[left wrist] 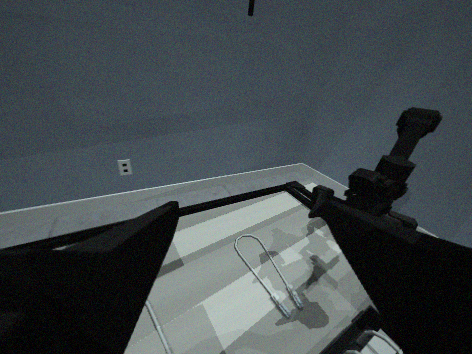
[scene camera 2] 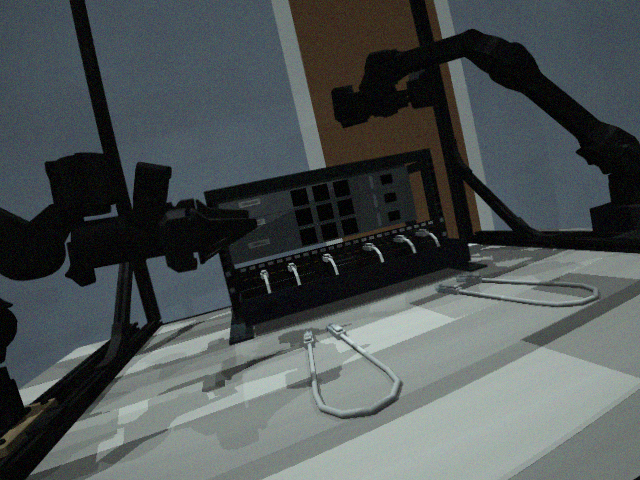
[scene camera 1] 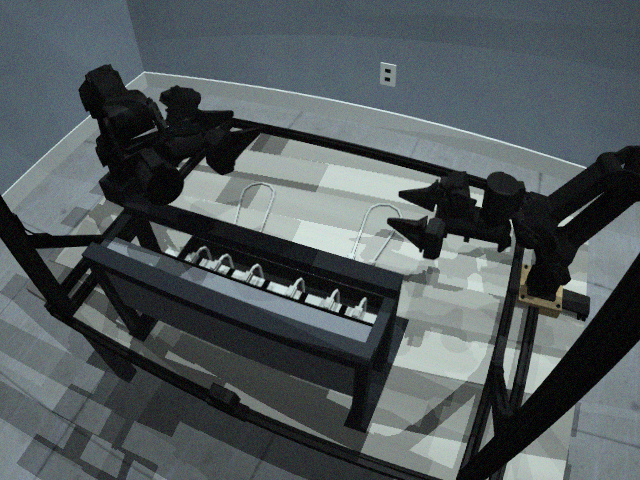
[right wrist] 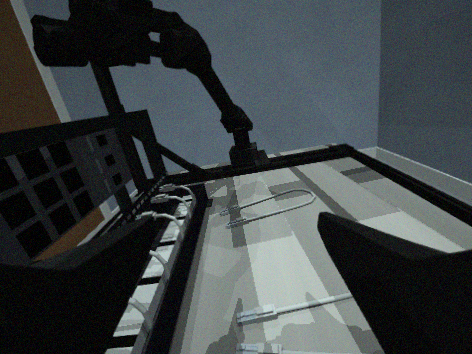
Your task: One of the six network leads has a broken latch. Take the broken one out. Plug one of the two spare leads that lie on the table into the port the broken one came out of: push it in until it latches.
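Six white plugged leads stand in a row in the dark rack; which latch is broken cannot be told. One spare lead lies looped on the table, at the right in scene camera 1. The other spare lead lies to its left there. My right gripper is open and empty above the table, near the first spare lead. My left gripper is open and empty, high at the far left of scene camera 1.
The rack's upright faceplate with square dark openings stands above the row of plugs. Black frame rails edge the table, and dark posts rise at its sides. A wall outlet is on the back wall.
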